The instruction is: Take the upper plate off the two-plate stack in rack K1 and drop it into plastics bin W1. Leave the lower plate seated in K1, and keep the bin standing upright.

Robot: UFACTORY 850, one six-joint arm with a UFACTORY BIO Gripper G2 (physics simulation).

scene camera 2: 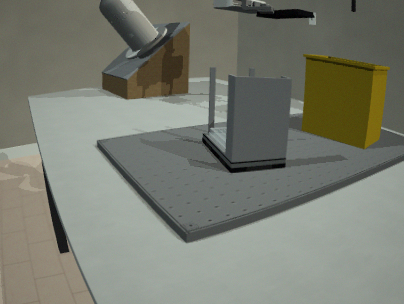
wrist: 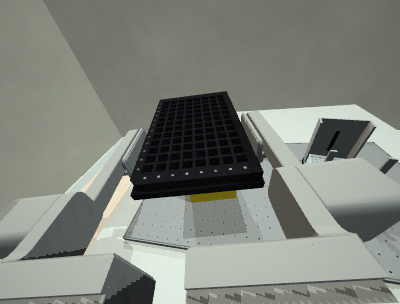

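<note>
My gripper (scene camera 2: 265, 9) (wrist: 196, 142) is shut on the upper plate, a black gridded plate (scene camera 2: 286, 14) (wrist: 195, 135), held by its long sides. In the scene view it hangs at the top edge, higher than the rack and the bin. Rack K1 (scene camera 2: 257, 120) (wrist: 320, 136) stands upright on the pegboard, at the right in the wrist view. The pale lower plate (scene camera 2: 218, 135) (wrist: 317, 159) sits low in it, partly hidden by the rack. The yellow bin W1 (scene camera 2: 332, 100) (wrist: 213, 197) stands upright; in the wrist view a strip of it shows past the held plate's near edge.
The grey perforated board (scene camera 2: 150, 162) (wrist: 165, 222) carries the rack and the bin. A brown wedge block (scene camera 2: 162, 65) with the arm's tilted base (scene camera 2: 127, 20) stands on the pale table (scene camera 2: 130, 255) at the back left. The rack's tall posts (scene camera 2: 212, 100) rise above its floor.
</note>
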